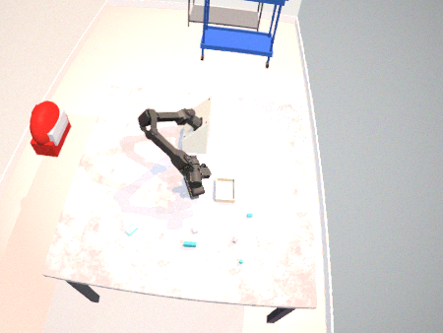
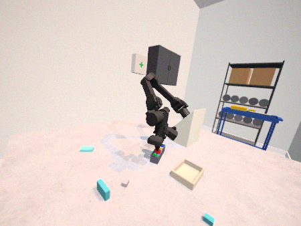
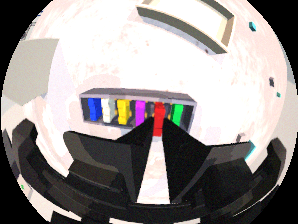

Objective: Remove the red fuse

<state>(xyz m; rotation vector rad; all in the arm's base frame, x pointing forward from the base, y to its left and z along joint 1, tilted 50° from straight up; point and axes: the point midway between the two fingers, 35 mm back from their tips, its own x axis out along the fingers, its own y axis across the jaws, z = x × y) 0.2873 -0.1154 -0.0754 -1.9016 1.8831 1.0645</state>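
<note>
Right now my gripper tip is 10 mm past the shallow beige tray, 170 mm to the right of it and 50 mm above it.
</note>
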